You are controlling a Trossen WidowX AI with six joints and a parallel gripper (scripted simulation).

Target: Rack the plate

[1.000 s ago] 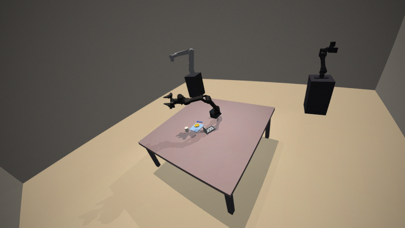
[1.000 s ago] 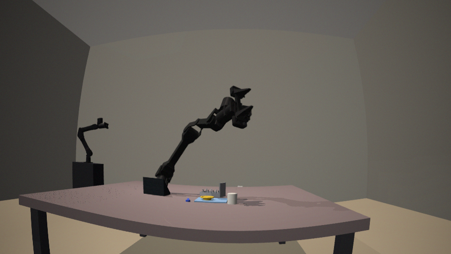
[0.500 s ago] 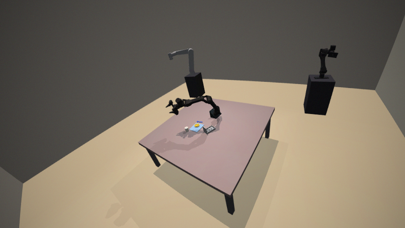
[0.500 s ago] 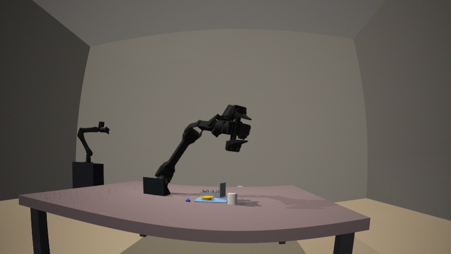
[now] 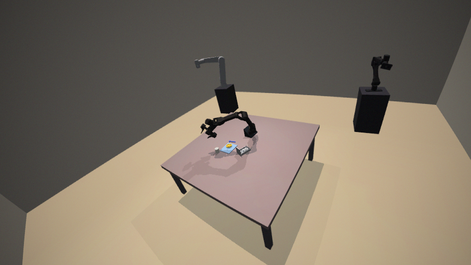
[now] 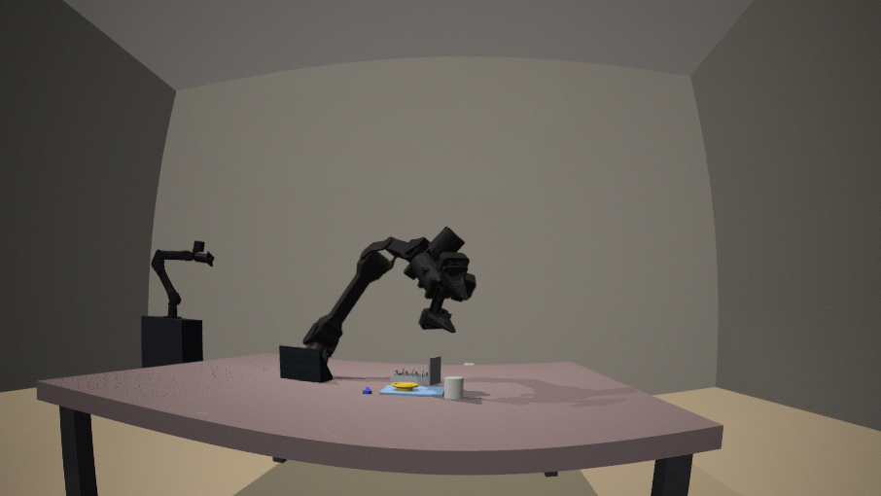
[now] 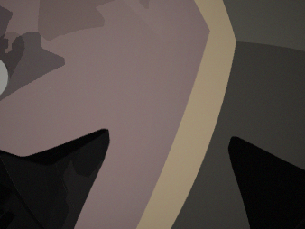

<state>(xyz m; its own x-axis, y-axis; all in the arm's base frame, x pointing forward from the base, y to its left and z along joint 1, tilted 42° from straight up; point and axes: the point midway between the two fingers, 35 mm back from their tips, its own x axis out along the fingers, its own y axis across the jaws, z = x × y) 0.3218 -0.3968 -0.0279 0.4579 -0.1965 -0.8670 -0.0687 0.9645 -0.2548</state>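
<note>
The yellow plate is 20 cm to the left of my gripper tip, 18 cm below it and 11 cm behind it. Also, from my gripper tip: blue spoon: 20 cm behind, 19 cm below, 17 cm to the left; white cup: 17 cm below, 12 cm to the left; grey dish rack: 39 cm to the left, 17 cm below, 8 cm behind.
</note>
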